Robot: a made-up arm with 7 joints.
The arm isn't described. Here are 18 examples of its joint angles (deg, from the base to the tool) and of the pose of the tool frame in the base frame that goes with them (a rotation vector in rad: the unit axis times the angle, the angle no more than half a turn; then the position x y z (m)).
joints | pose
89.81 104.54 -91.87 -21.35 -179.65 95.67 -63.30 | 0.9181 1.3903 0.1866 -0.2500 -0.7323 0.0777
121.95 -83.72 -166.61 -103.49 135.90 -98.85 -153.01 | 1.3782 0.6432 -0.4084 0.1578 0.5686 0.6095
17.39 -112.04 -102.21 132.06 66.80 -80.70 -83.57 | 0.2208 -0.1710 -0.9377 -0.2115 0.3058 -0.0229
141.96 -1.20 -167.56 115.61 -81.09 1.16 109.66 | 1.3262 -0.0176 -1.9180 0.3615 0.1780 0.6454
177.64 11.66 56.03 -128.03 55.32 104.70 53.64 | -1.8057 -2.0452 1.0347 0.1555 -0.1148 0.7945
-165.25 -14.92 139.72 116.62 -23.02 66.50 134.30 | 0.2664 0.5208 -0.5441 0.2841 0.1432 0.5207
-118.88 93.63 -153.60 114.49 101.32 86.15 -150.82 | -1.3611 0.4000 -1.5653 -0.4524 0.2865 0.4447
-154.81 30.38 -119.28 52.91 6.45 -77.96 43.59 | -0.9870 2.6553 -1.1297 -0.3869 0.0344 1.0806
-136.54 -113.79 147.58 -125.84 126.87 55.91 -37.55 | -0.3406 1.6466 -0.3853 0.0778 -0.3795 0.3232
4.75 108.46 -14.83 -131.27 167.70 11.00 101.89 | 2.1596 1.7225 0.8332 0.3171 -0.1380 0.4912
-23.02 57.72 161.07 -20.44 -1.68 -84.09 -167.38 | 0.3489 0.4596 -2.3338 0.6965 0.3868 0.5187
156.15 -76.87 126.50 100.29 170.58 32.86 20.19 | 0.9201 -0.4783 0.4738 0.4197 0.5567 0.1484
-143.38 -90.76 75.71 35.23 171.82 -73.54 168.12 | -0.1451 -2.3958 1.5855 0.7867 -0.1974 0.3616
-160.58 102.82 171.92 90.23 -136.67 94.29 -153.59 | 1.0857 -1.1587 2.1207 -0.6199 0.3683 0.3997
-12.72 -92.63 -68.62 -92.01 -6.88 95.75 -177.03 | -0.8694 1.2117 -0.8257 -0.6125 -0.4190 0.1489
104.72 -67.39 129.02 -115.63 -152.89 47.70 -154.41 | -1.6488 0.2063 -0.1431 0.2466 0.1301 0.6106
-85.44 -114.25 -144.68 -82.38 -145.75 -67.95 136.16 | -0.9946 1.5090 0.9248 0.0664 -0.7939 0.2871
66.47 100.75 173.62 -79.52 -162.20 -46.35 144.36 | -0.0043 -0.9262 -1.4382 0.3274 -0.5665 -0.2046
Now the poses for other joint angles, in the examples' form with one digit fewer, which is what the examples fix.
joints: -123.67 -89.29 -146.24 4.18 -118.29 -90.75 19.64
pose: -1.281 1.103 -0.484 0.334 -0.788 0.303
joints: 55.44 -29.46 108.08 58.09 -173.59 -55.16 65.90
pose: -1.186 0.148 -1.794 -0.559 0.158 0.785
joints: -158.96 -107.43 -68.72 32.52 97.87 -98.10 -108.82
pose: -0.889 -0.165 -2.685 0.604 -0.433 -0.007
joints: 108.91 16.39 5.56 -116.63 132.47 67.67 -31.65
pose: -0.681 0.957 -2.573 -0.038 0.202 0.671
